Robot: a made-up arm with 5 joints. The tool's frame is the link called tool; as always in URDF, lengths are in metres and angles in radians.
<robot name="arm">
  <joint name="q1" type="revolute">
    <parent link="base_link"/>
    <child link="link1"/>
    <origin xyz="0 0 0.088" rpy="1.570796 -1.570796 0"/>
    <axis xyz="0 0 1"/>
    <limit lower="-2.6" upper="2.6" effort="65" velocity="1.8"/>
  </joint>
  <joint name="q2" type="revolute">
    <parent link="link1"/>
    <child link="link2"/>
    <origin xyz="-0.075 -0.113 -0.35" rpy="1.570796 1.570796 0"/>
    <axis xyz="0 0 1"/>
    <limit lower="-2.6" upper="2.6" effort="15" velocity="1.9"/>
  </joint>
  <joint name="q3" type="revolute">
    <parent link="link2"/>
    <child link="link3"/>
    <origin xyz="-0.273 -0.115 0.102" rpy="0 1.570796 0"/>
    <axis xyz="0 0 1"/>
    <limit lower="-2.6" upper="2.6" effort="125" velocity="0.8"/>
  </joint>
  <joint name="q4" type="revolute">
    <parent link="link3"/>
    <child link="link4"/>
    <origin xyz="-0.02 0.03 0.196" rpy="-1.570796 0 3.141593"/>
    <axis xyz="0 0 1"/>
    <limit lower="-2.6" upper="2.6" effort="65" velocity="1.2"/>
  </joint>
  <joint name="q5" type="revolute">
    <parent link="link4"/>
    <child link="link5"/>
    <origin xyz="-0.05 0.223 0.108" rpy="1.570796 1.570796 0"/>
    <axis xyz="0 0 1"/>
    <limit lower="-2.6" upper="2.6" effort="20" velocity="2.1"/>
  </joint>
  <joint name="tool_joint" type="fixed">
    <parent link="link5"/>
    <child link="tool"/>
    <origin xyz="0.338 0.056 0.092" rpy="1.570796 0 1.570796"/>
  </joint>
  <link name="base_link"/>
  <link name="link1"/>
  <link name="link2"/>
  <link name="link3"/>
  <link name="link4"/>
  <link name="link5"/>
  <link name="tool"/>
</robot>
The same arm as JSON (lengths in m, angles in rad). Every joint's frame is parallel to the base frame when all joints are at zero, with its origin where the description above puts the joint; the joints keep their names.
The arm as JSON. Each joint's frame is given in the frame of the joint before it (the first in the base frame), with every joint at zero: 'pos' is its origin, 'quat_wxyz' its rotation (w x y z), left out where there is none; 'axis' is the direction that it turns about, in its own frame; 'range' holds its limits. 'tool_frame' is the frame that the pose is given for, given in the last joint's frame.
{"length_unit": "m", "angle_unit": "rad", "joints": [{"joint": "q1", "pos": [0.0, 0.0, 0.088], "axis": [0.0, -1.0, 0.0], "range": [-2.6, 2.6]}, {"joint": "q2", "pos": [0.113, 0.35, -0.075], "axis": [1.0, 0.0, 0.0], "range": [-2.6, 2.6]}, {"joint": "q3", "pos": [0.102, -0.273, -0.115], "axis": [0.0, 1.0, 0.0], "range": [-2.6, 2.6]}, {"joint": "q4", "pos": [0.02, 0.196, 0.03], "axis": [0.0, 0.0, -1.0], "range": [-2.6, 2.6]}, {"joint": "q5", "pos": [-0.05, -0.223, -0.108], "axis": [0.0, 1.0, 0.0], "range": [-2.6, 2.6]}], "tool_frame": {"pos": [0.056, 0.092, 0.338], "quat_wxyz": [1.0, 0.0, 0.0, 0.0]}}
